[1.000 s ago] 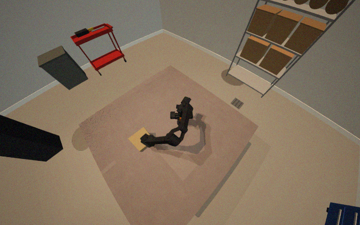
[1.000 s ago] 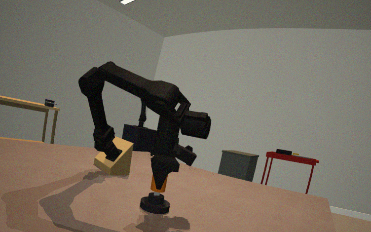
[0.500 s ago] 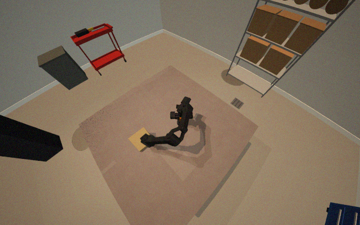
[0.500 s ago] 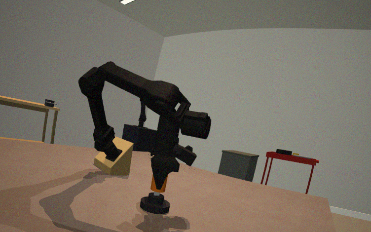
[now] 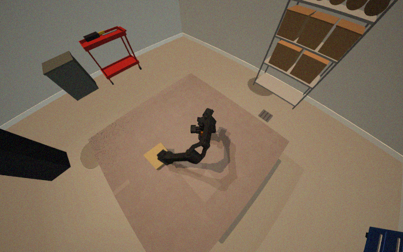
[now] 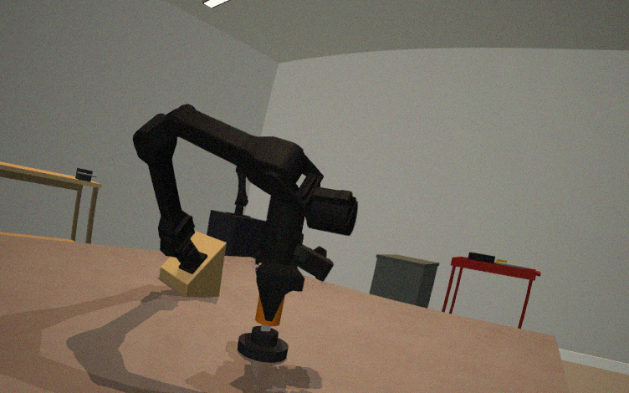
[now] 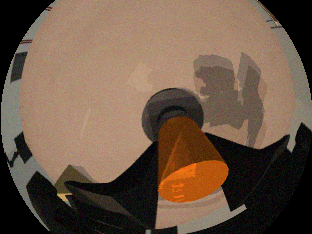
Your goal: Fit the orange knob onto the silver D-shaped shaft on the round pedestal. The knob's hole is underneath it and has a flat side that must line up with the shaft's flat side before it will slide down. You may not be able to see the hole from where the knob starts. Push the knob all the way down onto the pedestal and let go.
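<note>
The orange knob lies 3 cm above my gripper tip. The rest, counted from my gripper tip: round black pedestal (4 cm below).
</note>
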